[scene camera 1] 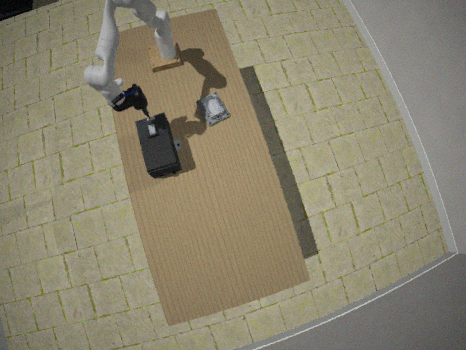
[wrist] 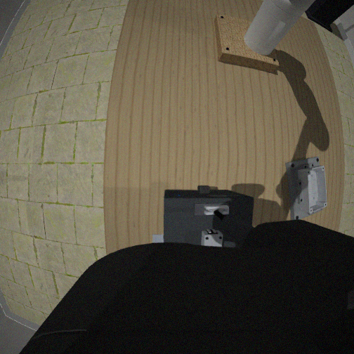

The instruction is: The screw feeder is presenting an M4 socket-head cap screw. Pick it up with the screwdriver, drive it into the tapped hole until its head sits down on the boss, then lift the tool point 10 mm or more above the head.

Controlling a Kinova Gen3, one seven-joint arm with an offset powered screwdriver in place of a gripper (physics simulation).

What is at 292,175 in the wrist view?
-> A grey fixture plate.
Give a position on a screw feeder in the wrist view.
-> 181,224
